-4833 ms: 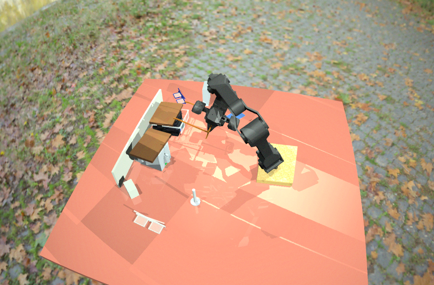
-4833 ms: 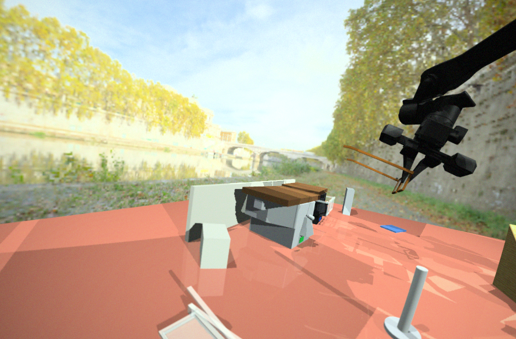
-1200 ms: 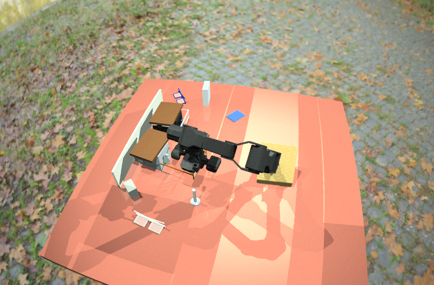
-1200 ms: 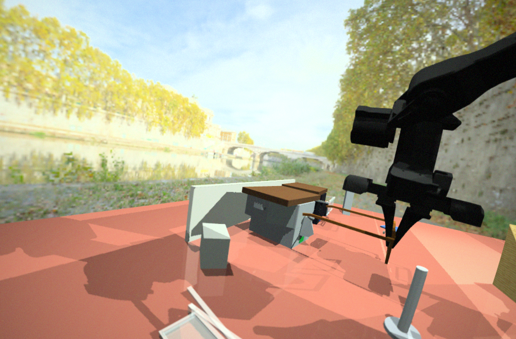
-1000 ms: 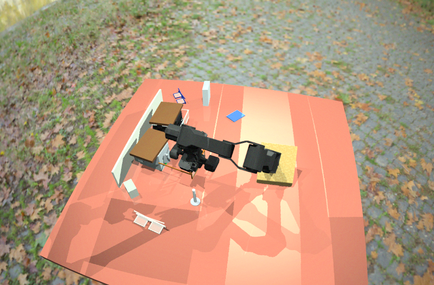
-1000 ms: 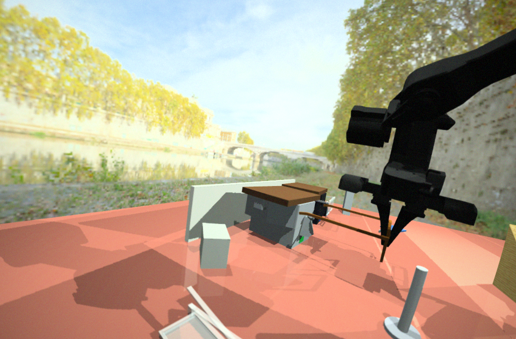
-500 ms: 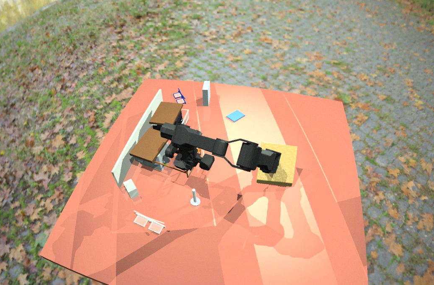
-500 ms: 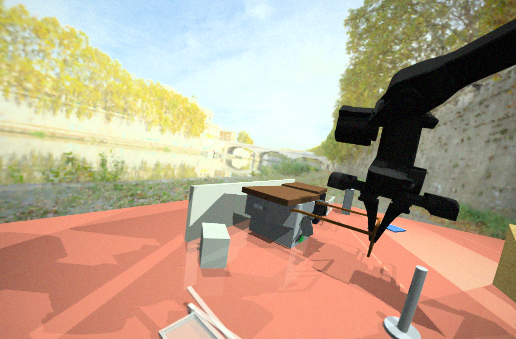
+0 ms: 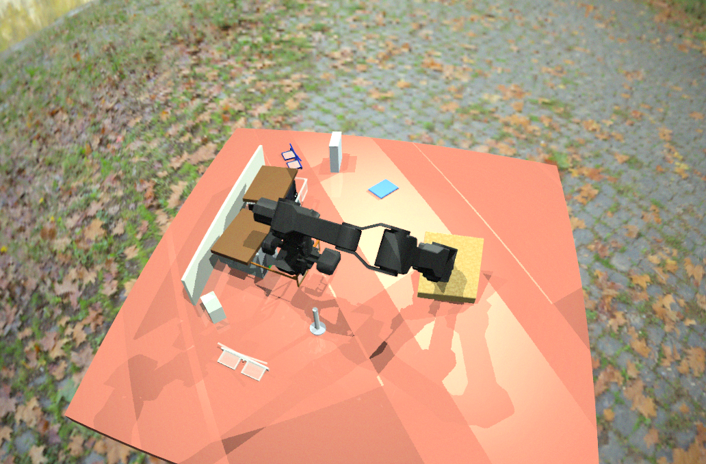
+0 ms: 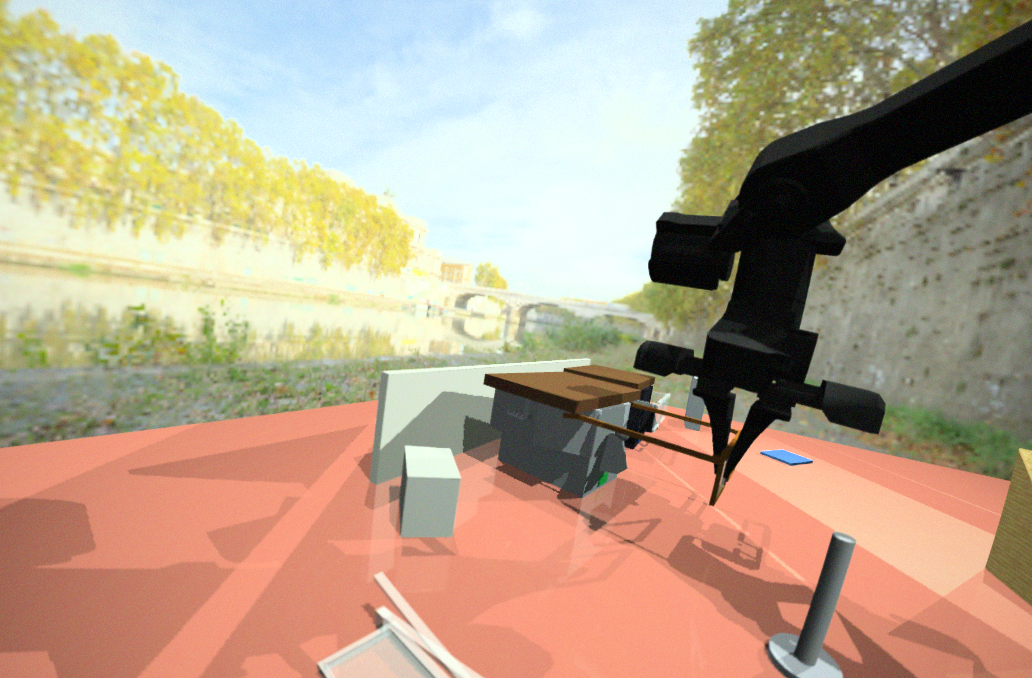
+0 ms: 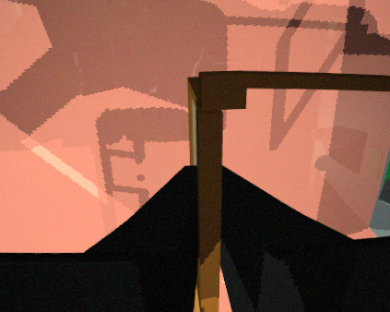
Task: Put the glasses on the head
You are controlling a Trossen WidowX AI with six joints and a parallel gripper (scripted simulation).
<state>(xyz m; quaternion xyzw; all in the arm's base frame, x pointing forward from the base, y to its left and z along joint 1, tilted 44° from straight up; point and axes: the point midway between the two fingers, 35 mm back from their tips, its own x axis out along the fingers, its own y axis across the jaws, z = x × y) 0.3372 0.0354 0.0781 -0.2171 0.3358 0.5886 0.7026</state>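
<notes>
My gripper tip is now 15 cm short of the grey display head, 7 cm to the left of it and 1 cm above it. Round my gripper tip: black head: 29 cm to the right, 14 cm ahead, 1 cm below; white block: 22 cm ahead, 12 cm to the left, 4 cm below; grey peg stand: 11 cm to the left, 6 cm behind, 5 cm below.
</notes>
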